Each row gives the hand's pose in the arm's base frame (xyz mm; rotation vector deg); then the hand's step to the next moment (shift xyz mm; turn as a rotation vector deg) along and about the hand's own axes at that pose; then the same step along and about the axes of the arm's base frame.
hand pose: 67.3 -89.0 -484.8 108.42 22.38 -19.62
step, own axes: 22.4 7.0 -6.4 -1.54 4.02 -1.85
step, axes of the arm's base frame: 23.5 6.1 -1.3 0.41 0.26 4.66
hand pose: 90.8 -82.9 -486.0 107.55 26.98 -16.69
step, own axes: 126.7 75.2 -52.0 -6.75 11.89 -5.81
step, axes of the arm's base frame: 145.6 49.2 28.0 -0.74 0.70 14.82
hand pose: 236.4 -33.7 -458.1 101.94 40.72 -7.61
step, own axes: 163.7 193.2 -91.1 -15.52 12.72 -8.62
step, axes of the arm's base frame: 210.2 116.5 121.1 -8.14 -0.36 20.26
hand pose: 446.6 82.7 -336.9 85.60 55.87 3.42
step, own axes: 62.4 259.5 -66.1 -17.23 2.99 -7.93
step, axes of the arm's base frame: 137.6 127.9 200.7 -13.91 -3.36 12.80
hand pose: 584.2 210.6 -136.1 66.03 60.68 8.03
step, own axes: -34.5 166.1 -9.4 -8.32 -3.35 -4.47
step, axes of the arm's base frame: 41.8 61.6 152.7 -9.14 -3.37 2.37
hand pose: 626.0 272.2 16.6 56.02 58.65 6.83
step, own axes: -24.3 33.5 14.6 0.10 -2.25 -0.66
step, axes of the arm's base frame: 9.0 -1.6 42.9 -1.21 -0.86 -1.82
